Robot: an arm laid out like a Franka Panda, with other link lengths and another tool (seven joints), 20 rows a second.
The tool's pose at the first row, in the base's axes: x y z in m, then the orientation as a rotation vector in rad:
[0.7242, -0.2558, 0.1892, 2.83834, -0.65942, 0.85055]
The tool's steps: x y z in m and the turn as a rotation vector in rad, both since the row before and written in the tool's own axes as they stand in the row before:
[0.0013, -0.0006, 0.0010, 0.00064, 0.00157, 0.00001]
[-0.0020, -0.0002, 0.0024, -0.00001, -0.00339, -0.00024]
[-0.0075, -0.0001, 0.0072, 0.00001, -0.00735, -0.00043]
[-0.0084, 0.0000, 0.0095, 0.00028, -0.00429, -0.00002]
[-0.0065, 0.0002, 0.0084, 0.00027, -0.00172, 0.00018]
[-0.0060, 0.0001, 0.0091, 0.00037, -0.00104, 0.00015]
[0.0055, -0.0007, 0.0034, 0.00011, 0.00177, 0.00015]
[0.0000, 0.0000, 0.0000, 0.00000, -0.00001, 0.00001]
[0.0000, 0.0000, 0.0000, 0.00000, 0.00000, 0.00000]
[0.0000, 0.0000, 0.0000, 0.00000, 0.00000, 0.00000]
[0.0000, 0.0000, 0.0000, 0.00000, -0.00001, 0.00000]
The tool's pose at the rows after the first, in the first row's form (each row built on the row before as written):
[0.7259, -0.2560, 0.1891, 2.83794, -0.65909, 0.85306]
[0.7257, -0.2556, 0.1860, 2.84003, -0.65916, 0.84840]
[0.7237, -0.2543, 0.1759, 2.84455, -0.65942, 0.83830]
[0.7220, -0.2532, 0.1634, 2.84740, -0.65985, 0.83259]
[0.7211, -0.2527, 0.1528, 2.84866, -0.66026, 0.83041]
[0.7210, -0.2525, 0.1419, 2.84960, -0.66052, 0.82922]
[0.7271, -0.2547, 0.1420, 2.84862, -0.66050, 0.83173]
[0.7271, -0.2547, 0.1420, 2.84863, -0.66052, 0.83172]
[0.7271, -0.2547, 0.1420, 2.84863, -0.66052, 0.83172]
[0.7271, -0.2547, 0.1420, 2.84863, -0.66052, 0.83172]
[0.7271, -0.2547, 0.1420, 2.84864, -0.66052, 0.83171]

